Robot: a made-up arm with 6 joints.
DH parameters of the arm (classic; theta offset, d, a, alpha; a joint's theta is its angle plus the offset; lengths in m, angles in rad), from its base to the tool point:
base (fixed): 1.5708 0.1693 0 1.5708
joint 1: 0 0.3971 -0.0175 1.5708
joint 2: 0 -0.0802 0.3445 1.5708
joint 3: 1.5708 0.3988 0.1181 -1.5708
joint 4: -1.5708 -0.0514 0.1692 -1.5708
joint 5: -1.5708 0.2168 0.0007 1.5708
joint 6: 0 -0.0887 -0.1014 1.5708
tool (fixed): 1.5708 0.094 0 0
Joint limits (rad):
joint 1: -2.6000..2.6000
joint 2: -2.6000..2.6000
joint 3: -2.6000..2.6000
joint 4: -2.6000..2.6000
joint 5: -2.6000..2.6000
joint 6: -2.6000..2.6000
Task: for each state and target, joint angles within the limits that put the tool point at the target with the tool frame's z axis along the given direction. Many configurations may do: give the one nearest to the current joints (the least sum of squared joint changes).
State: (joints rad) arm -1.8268 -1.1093 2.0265 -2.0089 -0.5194 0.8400
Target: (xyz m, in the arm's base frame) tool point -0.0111 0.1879 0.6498 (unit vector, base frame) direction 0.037 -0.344 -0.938
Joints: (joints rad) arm -2.1448 -1.6277 2.1764 -1.7236 -0.3800 0.1390
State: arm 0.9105 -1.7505 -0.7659 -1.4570 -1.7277 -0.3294
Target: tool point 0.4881 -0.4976 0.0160 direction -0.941 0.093 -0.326
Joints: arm 0.4675 -2.3190 -0.8944 -1.8856 -1.9139 0.6341
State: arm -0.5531 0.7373 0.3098 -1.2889 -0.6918 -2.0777
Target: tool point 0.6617 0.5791 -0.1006 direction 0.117 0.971 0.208
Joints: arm -0.9239 1.6085 -0.2887 -2.1296 -0.9391 -2.5002
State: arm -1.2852 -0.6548 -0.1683 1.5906 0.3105 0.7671
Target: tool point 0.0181 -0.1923 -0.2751 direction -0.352 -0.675 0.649
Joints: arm -1.4311 -0.2143 -0.2709 1.7282 0.3701 0.9831
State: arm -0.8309 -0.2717 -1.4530 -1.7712 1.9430 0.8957
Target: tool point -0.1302 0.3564 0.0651 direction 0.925 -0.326 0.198
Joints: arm -0.9171 -0.0457 -1.9918 -1.3920 1.7135 0.2562
